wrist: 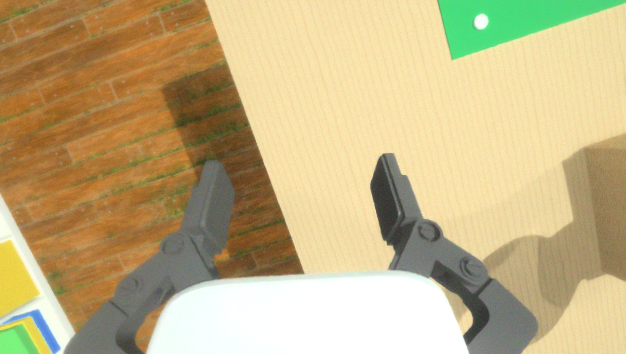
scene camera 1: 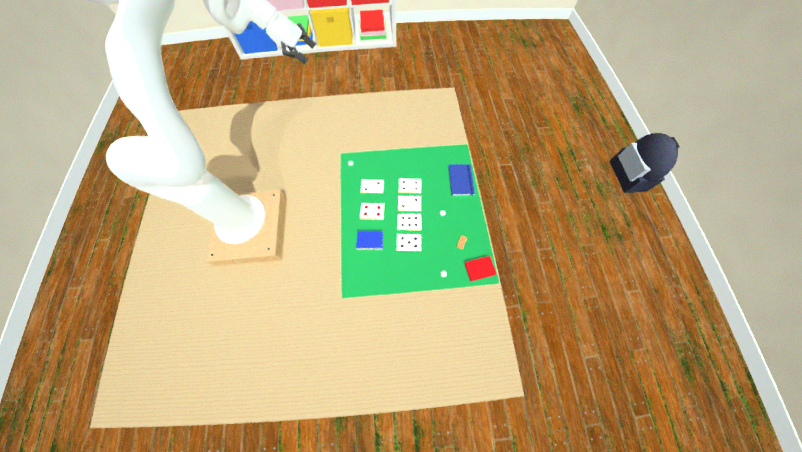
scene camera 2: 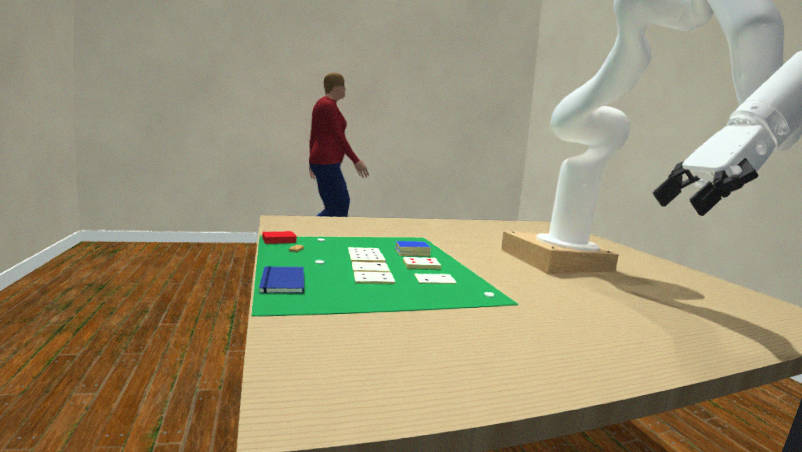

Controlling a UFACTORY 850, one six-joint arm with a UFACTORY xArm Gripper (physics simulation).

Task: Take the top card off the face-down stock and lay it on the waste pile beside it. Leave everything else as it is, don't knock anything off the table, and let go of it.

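The face-down stock [scene camera 1: 369, 239] [scene camera 2: 412, 245] is a blue-backed stack of cards on the green mat [scene camera 1: 387, 280] [scene camera 2: 336, 303] [wrist: 462, 45]. Beside it lies a low face-up pile with red pips [scene camera 1: 372, 211] [scene camera 2: 422, 262], which looks like the waste pile. Past that pile lies a white face-up card with black pips [scene camera 1: 371, 186] [scene camera 2: 435, 278]. My gripper [scene camera 1: 307, 49] [scene camera 2: 683, 201] [wrist: 302, 172] is open and empty. It hangs high beyond the table edge side, far from the cards. The stock and the waste pile do not show in the wrist view.
Several face-up cards [scene camera 1: 409, 221] [scene camera 2: 370, 266] form a column beside the piles. A blue notebook [scene camera 1: 461, 179] [scene camera 2: 283, 279], a red box [scene camera 1: 480, 268] [scene camera 2: 279, 237], an orange piece [scene camera 1: 461, 242] [scene camera 2: 296, 248] and small white discs [scene camera 1: 442, 213] [wrist: 481, 21] lie on the mat.
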